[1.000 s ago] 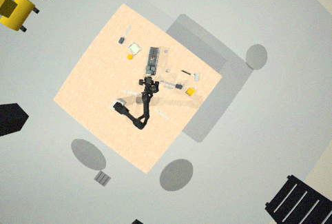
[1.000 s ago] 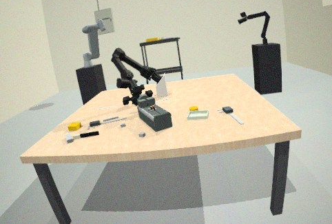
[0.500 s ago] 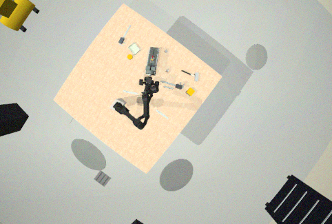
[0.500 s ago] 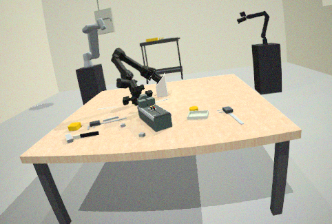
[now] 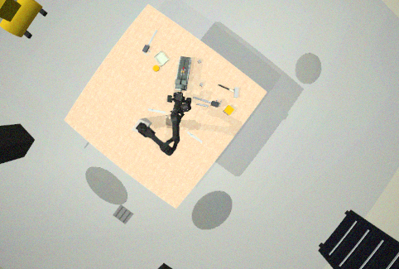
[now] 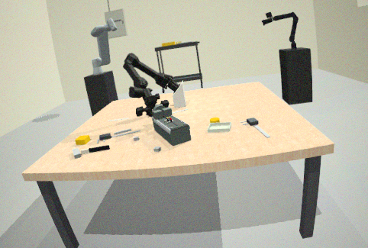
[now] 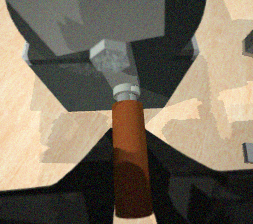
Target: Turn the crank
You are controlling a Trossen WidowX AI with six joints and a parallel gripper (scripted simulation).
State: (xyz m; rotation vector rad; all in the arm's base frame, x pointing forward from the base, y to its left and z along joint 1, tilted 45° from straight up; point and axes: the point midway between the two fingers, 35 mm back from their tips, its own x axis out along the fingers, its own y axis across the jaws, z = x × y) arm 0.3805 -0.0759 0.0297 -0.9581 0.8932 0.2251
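My gripper tip is now 3 cm below the brown crank handle, 1 cm to the left of it and 1 cm past it. Also, from my gripper tip: crank (4 cm above); then red pointer (16 cm ahead, 11 cm to the left, 5 cm above); then yellow disc (30 cm to the left, 3 cm ahead, 2 cm below).
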